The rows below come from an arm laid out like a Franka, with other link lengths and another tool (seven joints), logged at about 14 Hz.
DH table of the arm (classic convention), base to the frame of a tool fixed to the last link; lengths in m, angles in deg. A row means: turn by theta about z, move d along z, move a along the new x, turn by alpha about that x. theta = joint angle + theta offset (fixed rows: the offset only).
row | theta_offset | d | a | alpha
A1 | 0 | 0.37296 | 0 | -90
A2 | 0 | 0 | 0 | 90
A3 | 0 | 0.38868 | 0.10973 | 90
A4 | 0 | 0 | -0.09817 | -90
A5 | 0 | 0.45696 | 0 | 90
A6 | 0 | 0 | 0.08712 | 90
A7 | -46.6 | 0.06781 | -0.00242 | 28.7
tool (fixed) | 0 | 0.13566 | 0 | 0
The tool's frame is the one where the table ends.
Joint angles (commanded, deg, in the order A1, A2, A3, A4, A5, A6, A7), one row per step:
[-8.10 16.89 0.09 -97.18 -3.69 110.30 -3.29]
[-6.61 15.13 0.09 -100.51 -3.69 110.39 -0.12]
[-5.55 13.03 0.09 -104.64 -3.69 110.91 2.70]
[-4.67 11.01 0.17 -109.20 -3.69 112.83 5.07]
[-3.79 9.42 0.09 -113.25 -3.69 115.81 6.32]
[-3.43 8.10 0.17 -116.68 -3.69 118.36 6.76]
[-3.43 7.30 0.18 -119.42 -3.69 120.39 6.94]
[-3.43 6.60 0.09 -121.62 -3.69 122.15 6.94]
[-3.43 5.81 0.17 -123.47 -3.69 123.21 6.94]
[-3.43 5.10 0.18 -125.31 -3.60 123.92 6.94]
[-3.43 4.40 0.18 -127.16 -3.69 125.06 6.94]
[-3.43 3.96 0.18 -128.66 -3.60 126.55 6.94]
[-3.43 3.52 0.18 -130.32 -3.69 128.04 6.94]
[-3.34 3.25 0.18 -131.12 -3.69 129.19 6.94]
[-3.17 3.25 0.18 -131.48 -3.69 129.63 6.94]
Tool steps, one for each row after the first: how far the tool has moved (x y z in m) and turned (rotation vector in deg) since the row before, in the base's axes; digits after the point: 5 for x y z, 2 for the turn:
[-0.01414 0.02275 -0.00685 -0.08 1.31 -1.66]
[-0.01894 0.01698 -0.00950 -0.14 1.36 -1.71]
[-0.01831 0.01474 -0.01367 -0.17 0.50 -1.28]
[-0.01384 0.01131 -0.01400 -0.11 -0.58 -0.27]
[-0.01301 0.00628 -0.01198 0.02 -0.46 0.14]
[-0.01111 0.00118 -0.01219 0.05 -0.10 -0.06]
[-0.00895 -0.00016 -0.00902 0.04 -0.26 0.00]
[-0.00907 0.00152 -0.00561 0.05 0.00 0.13]
[-0.01032 0.00101 -0.00644 0.12 0.42 -0.01]
[-0.00926 0.00050 -0.00651 -0.02 0.01 0.11]
[-0.00577 0.00077 -0.00618 0.10 -0.43 0.01]
[-0.00725 0.00046 -0.00738 -0.02 -0.27 0.13]
[-0.00206 0.00118 -0.00275 0.02 -0.62 0.14]
[-0.00135 0.00179 -0.00243 0.02 -0.08 0.19]

